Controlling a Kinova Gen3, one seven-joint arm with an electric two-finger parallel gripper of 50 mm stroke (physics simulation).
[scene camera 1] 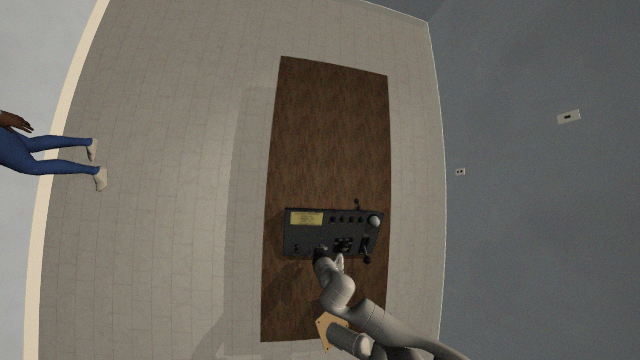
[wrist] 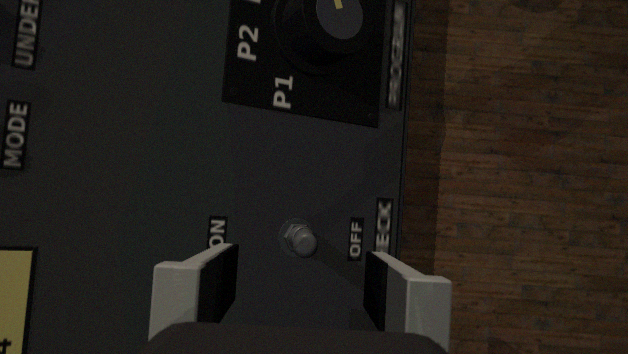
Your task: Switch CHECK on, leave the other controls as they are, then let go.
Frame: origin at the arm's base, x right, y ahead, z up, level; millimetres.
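Seen in the pictures: gripper, fingertip midpoint: [scene camera 1: 321, 251] [wrist: 301, 275]; arm's base, link origin: [scene camera 1: 332, 331].
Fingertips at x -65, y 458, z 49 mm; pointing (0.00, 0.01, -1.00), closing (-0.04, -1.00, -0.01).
Observation:
Pixels of each thing's top centre, then the offset from my fingertips to it. "spot": a spot on its surface instead. Level surfaces: height alone.
- CHECK switch, surface spot: [wrist: 302, 241] spot: dx +11, dy +0, dz -31 mm
- OFF label, surface spot: [wrist: 355, 239] spot: dx +7, dy -33, dz -97 mm
- CHECK label, top centre: [wrist: 383, 240] dx +6, dy -51, dz -102 mm
- rotary knob, top centre: [wrist: 328, 3] [scene camera 1: 344, 248] dx +128, dy -11, dz -41 mm
- small toggle, top centre: [scene camera 1: 297, 249] dx -111, dy +2, dz -34 mm
- black-ball lever, top centre: [scene camera 1: 368, 261] dx +245, dy -76, dz -7 mm
- pale round knob, surface spot: [scene camera 1: 374, 220] spot: dx +254, dy +139, dz +34 mm
- wooden table, surface height: dz -172 mm
The CHECK switch [wrist: 302, 241] is a small grey metal toggle on the dark control panel [scene camera 1: 310, 236] [wrist: 125, 150]. In the wrist view it stands between the ON label [wrist: 217, 231] and the OFF label [wrist: 355, 239], its rounded tip a little to the OFF side of its base. My gripper [scene camera 1: 321, 248] [wrist: 301, 275] is open, one finger on each side of the toggle in the wrist view, with nothing held. The finger on the ON side partly overlaps the ON label, and the other overlaps part of the CHECK label [wrist: 384, 225]. The arm hides the switch in the scene view.
The rotary knob [scene camera 1: 343, 244] [wrist: 340, 17] is beside CHECK. Another small toggle [scene camera 1: 296, 248], a black-ball lever [scene camera 1: 367, 259] and a pale round knob [scene camera 1: 374, 220] are on the panel. The panel lies on the wooden table [scene camera 1: 330, 140]. A person [scene camera 1: 20, 152] stands at the left.

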